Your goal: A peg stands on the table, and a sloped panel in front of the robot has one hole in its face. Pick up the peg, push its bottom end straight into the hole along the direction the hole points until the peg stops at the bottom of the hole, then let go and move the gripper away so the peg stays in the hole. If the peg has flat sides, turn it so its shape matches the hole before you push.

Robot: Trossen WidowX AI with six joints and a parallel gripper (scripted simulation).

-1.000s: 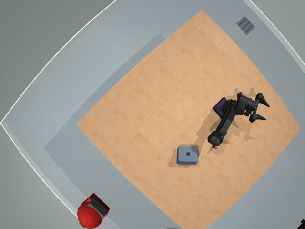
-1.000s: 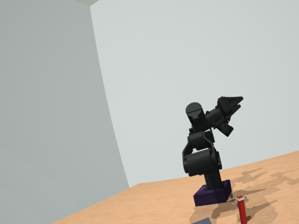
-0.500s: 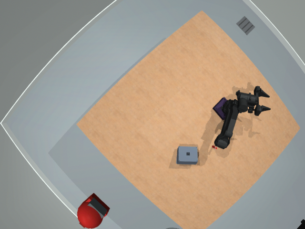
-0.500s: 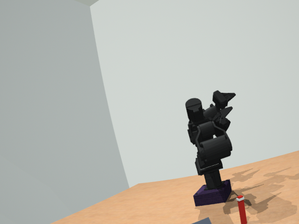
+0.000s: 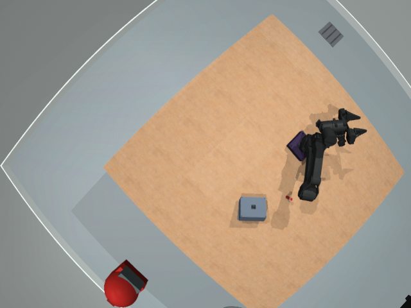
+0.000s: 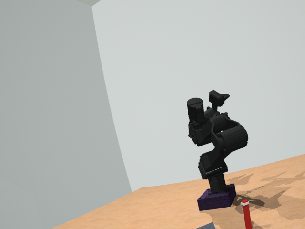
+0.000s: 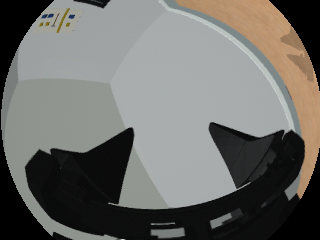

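My gripper tip is 440 mm short of the red peg, 100 mm to the right of it and 290 mm above it. Also, from my gripper tip: panel (620 mm ahead, 10 mm to the left, 290 mm below).
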